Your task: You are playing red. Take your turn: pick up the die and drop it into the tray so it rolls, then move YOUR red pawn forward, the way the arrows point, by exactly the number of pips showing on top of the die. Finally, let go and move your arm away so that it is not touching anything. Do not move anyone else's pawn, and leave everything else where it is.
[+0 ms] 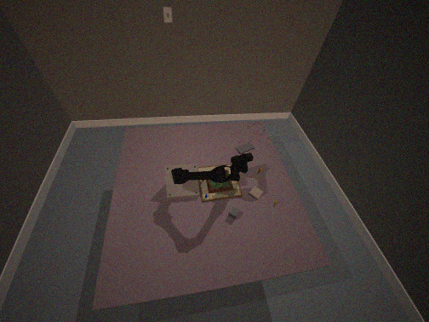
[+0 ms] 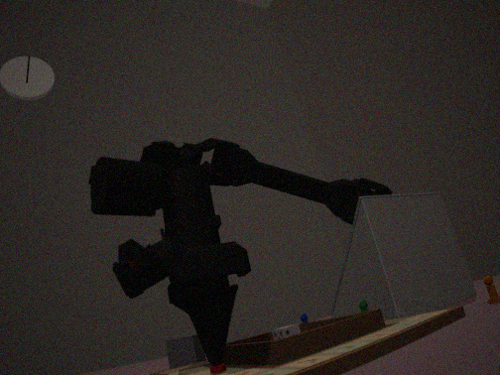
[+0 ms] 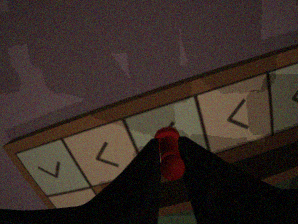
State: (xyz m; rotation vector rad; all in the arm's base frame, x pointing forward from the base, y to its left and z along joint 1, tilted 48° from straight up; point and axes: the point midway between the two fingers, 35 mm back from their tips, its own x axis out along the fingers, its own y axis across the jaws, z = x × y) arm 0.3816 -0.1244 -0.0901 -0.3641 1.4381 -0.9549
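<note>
The red pawn is 10 mm above my gripper tip. From my gripper tip the other things lie so: green-felt tray (120 mm behind, 10 mm to the right, 20 mm below); then green pawn (230 mm behind, 20 mm to the left); then white die (120 mm behind, 30 mm to the right).
</note>
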